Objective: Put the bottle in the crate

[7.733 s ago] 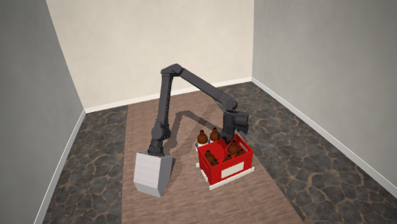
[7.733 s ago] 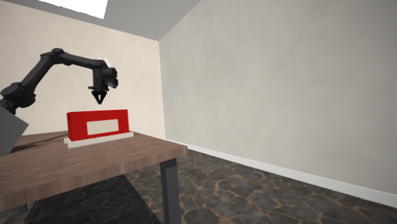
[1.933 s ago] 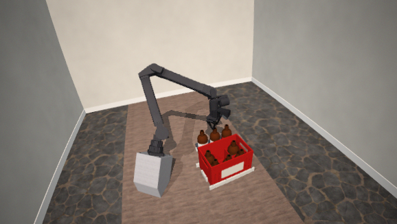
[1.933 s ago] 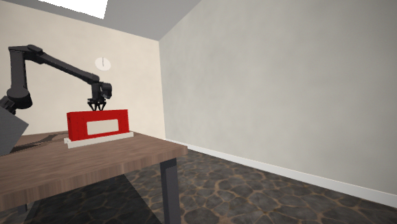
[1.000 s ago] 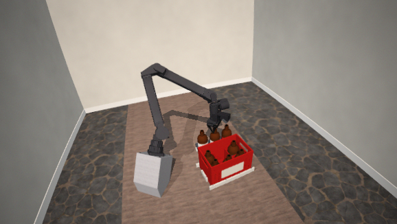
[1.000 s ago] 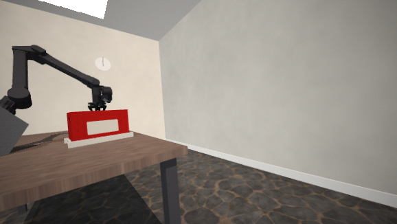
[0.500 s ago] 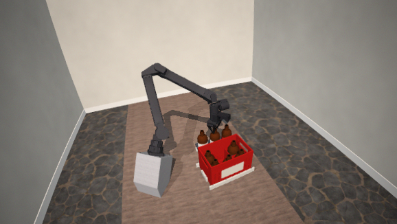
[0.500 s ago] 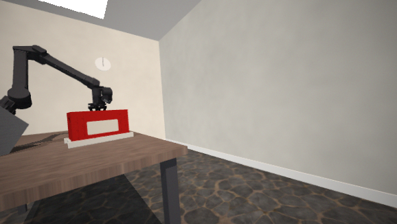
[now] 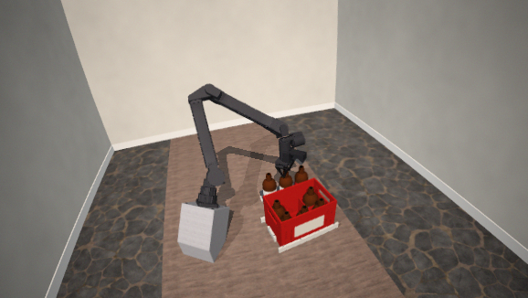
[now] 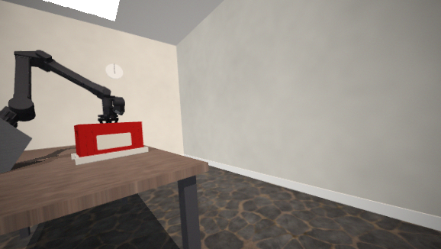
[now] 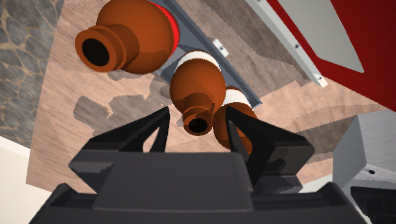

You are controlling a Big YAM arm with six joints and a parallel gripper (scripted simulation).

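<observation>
My hand is 14 cm above the grey tray. The rest, counted from my hand: red crate (23 cm to the right, 6 cm below, 1 cm behind).
</observation>
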